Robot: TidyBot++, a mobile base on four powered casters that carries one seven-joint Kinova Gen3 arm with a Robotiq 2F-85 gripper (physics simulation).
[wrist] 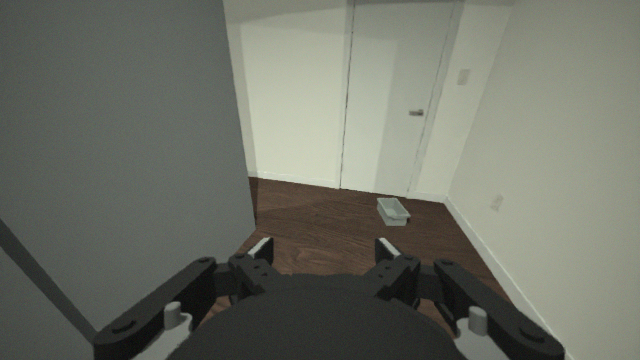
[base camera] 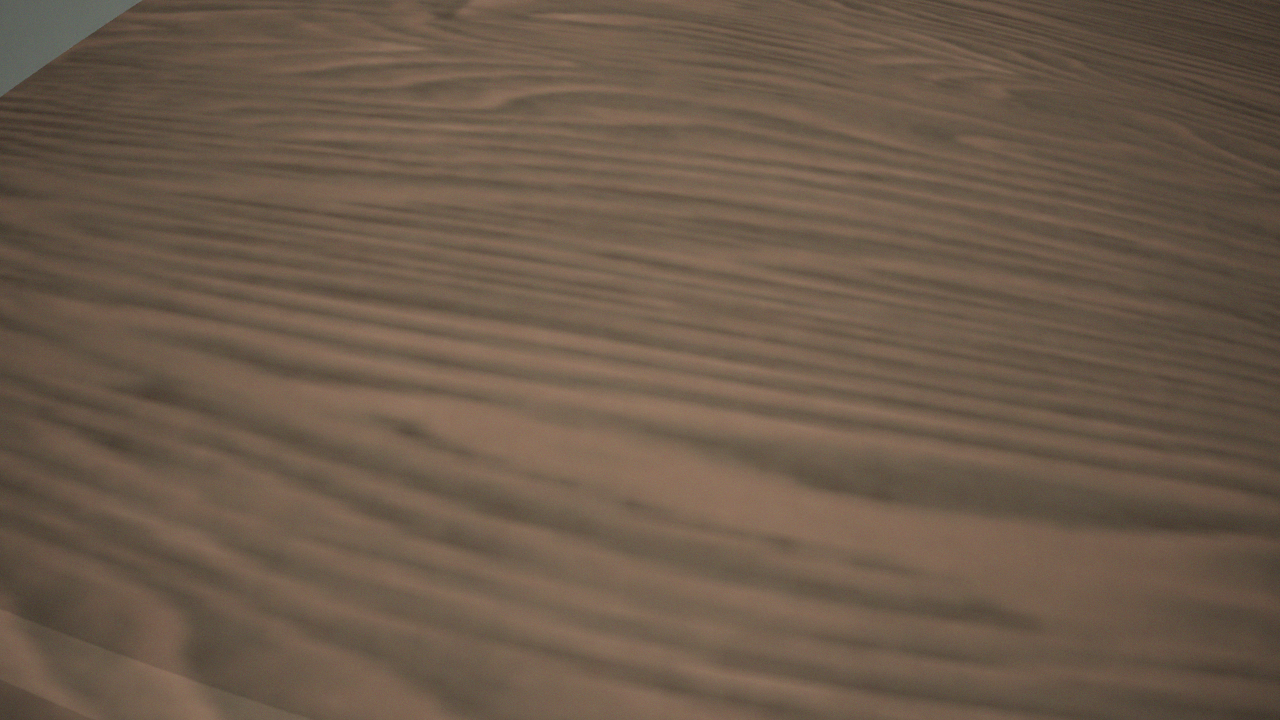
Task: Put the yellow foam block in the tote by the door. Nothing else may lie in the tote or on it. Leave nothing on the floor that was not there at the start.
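Places are measured from the arm's base along level axes (x ahead, y left, z up), in millimetres.
Pixels of known places: gripper, between the fingertips: point(wrist: 323, 249).
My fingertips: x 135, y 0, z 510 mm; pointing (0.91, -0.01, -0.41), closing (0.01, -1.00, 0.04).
Note:
Behind a point stands the place of what it marks.
A pale grey-green tote point(wrist: 393, 212) @[x 1553, y -702, z -394 mm] stands on the floor by the white door point(wrist: 385, 100) @[x 1948, y -564, z 617 mm] in the wrist view, well beyond the fingertips and a little to the right. Its inside is too small and faint to make out for certain. My gripper point(wrist: 323, 249) @[x 135, y 0, z 510 mm] is open, its two fingers wide apart with no object between them. The yellow foam block does not show in either view.
A large grey surface point(wrist: 120, 110) @[x 636, y 685, z 573 mm] rises close on the left in the wrist view, its lower corner reaching the floor. A white wall point(wrist: 565, 150) @[x 897, y -1149, z 431 mm] with a baseboard runs along the right. Brown wood floor point(base camera: 626, 313) @[x 459, y -16, z -397 mm] point(wrist: 315, 227) @[x 1279, y 58, z -397 mm] lies ahead.

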